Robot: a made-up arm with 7 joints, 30 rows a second.
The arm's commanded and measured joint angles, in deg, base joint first. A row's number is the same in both.
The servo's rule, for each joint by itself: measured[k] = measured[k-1] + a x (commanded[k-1-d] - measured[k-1]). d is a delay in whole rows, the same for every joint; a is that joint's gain. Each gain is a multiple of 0.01, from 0.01 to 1. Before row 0 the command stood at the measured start. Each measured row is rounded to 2 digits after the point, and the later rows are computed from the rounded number. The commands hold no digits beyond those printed.
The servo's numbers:
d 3
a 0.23 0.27 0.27 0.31 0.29 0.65 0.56
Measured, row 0:
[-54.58 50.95 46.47 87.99 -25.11 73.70 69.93]
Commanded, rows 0 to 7:
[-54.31 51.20 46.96 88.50 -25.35 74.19 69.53]
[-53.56 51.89 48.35 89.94 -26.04 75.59 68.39]
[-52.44 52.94 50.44 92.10 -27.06 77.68 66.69]
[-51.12 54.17 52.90 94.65 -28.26 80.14 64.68]
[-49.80 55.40 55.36 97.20 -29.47 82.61 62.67]
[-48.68 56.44 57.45 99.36 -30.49 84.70 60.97]
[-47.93 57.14 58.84 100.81 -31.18 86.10 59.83]
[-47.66 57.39 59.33 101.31 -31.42 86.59 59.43]
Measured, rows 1 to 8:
[-54.58 50.95 46.47 87.99 -25.11 73.70 69.93]
[-54.58 50.95 46.47 87.99 -25.11 73.70 69.93]
[-54.58 50.95 46.47 87.99 -25.11 73.70 69.93]
[-54.52 51.02 46.60 88.15 -25.18 74.02 69.71]
[-54.30 51.25 47.07 88.70 -25.43 75.04 68.97]
[-53.87 51.71 47.98 89.75 -25.90 76.76 67.69]
[-53.24 52.37 49.31 91.27 -26.58 78.96 66.00]
[-52.45 53.19 50.94 93.11 -27.42 81.33 64.14]

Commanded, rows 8 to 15:
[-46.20 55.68 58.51 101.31 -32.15 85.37 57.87]
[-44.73 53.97 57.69 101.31 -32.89 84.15 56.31]
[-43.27 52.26 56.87 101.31 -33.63 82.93 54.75]
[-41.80 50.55 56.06 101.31 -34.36 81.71 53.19]
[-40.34 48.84 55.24 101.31 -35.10 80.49 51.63]
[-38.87 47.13 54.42 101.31 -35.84 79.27 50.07]
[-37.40 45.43 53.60 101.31 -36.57 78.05 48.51]
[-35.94 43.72 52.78 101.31 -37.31 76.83 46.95]
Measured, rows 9 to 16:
[-51.58 54.07 52.70 95.05 -28.31 83.52 62.36]
[-50.74 54.90 54.36 96.84 -29.14 85.20 60.94]
[-50.03 55.57 55.70 98.23 -29.80 86.10 60.09]
[-49.15 55.60 56.46 99.18 -30.48 85.63 58.85]
[-48.13 55.16 56.79 99.84 -31.18 84.67 57.43]
[-47.01 54.38 56.81 100.30 -31.89 83.54 55.93]
[-45.81 53.35 56.61 100.61 -32.61 82.35 54.40]
[-44.55 52.13 56.24 100.83 -33.33 81.14 52.85]

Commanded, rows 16 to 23:
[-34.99 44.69 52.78 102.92 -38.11 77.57 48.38]
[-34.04 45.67 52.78 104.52 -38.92 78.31 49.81]
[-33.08 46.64 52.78 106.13 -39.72 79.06 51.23]
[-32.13 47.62 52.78 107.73 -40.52 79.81 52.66]
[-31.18 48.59 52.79 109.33 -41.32 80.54 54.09]
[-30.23 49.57 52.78 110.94 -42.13 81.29 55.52]
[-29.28 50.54 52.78 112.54 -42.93 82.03 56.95]
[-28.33 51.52 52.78 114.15 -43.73 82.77 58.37]
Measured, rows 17 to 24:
[-43.24 50.78 55.75 100.98 -34.06 79.92 51.29]
[-41.90 49.34 55.17 101.08 -34.79 78.70 49.73]
[-40.53 47.82 54.52 101.15 -35.52 77.48 48.17]
[-39.26 46.97 54.05 101.70 -36.27 77.54 48.29]
[-38.06 46.62 53.71 102.57 -37.04 78.04 49.14]
[-36.91 46.63 53.46 103.67 -37.82 78.70 50.31]
[-35.81 46.90 53.28 104.93 -38.60 79.42 51.63]
[-34.75 47.36 53.15 106.29 -39.39 80.15 53.01]

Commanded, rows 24 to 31:
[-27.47 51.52 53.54 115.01 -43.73 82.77 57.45]
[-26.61 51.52 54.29 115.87 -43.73 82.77 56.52]
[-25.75 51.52 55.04 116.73 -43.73 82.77 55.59]
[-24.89 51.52 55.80 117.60 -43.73 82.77 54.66]
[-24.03 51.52 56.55 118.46 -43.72 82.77 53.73]
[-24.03 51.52 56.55 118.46 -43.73 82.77 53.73]
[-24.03 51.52 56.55 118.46 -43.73 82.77 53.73]
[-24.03 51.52 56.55 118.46 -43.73 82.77 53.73]
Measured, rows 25 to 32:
[-33.71 47.96 53.05 107.73 -40.18 80.89 54.42]
[-32.69 48.66 52.98 109.22 -40.98 81.63 55.84]
[-31.69 49.43 52.93 110.75 -41.78 82.37 57.26]
[-30.72 49.99 53.09 112.07 -42.35 82.63 57.37]
[-29.77 50.40 53.41 113.25 -42.75 82.72 56.89]
[-28.85 50.70 53.85 114.33 -43.03 82.75 56.16]
[-27.94 50.92 54.38 115.34 -43.23 82.76 55.32]
[-27.04 51.08 54.97 116.31 -43.37 82.77 54.43]

